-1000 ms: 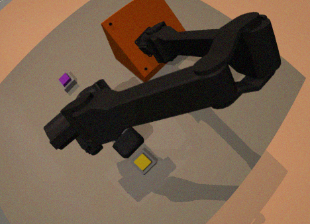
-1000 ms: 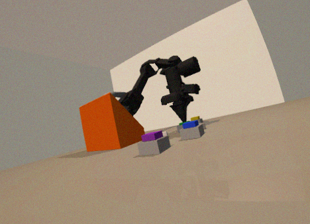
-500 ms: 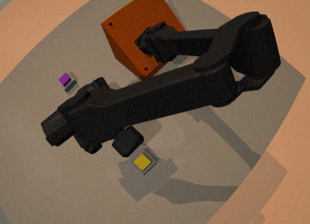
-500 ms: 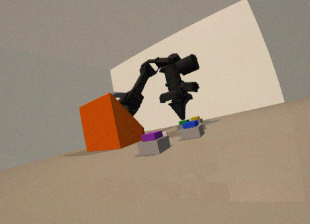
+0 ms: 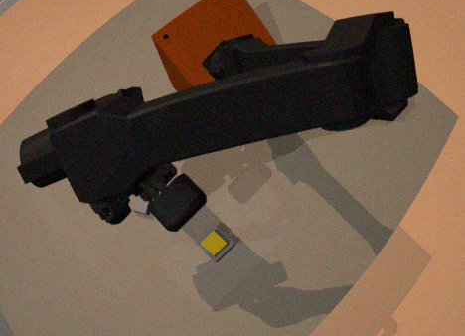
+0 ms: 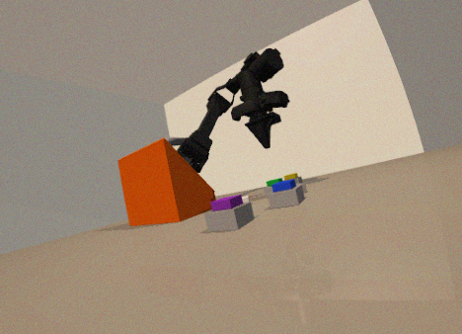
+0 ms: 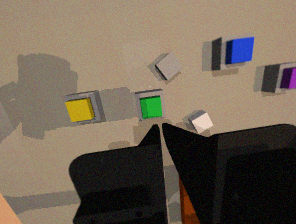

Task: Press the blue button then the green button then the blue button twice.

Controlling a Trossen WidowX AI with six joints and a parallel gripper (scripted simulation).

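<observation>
My gripper tip is 150 mm to the left of the blue button, 90 mm above it and 50 mm short of it. From my gripper tip the other things lie so: green button 90 mm below; small grey block 110 mm below, 50 mm ahead, 40 mm to the right; yellow button 110 mm to the left, 90 mm below, 20 mm ahead.
</observation>
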